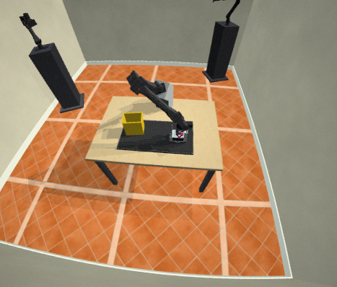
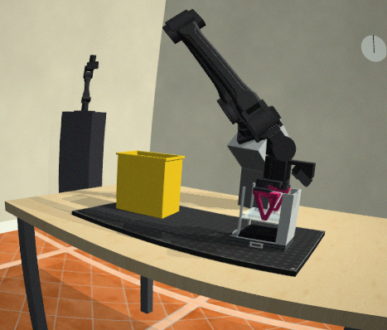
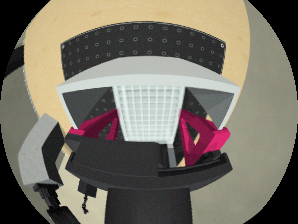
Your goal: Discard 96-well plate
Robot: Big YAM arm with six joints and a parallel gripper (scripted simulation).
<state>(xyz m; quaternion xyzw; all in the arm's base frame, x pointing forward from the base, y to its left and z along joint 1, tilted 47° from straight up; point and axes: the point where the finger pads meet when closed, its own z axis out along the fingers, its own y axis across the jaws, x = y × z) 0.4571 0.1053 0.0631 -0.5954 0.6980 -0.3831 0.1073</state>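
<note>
My gripper is now 50 mm above the dark plate. Also, from my hand: grey back wall: 20 mm ahead, 60 mm to the left; yellow plastics bin W1: 220 mm behind, 370 mm to the right, 10 mm above; white 96-well plate: 10 mm below.
</note>
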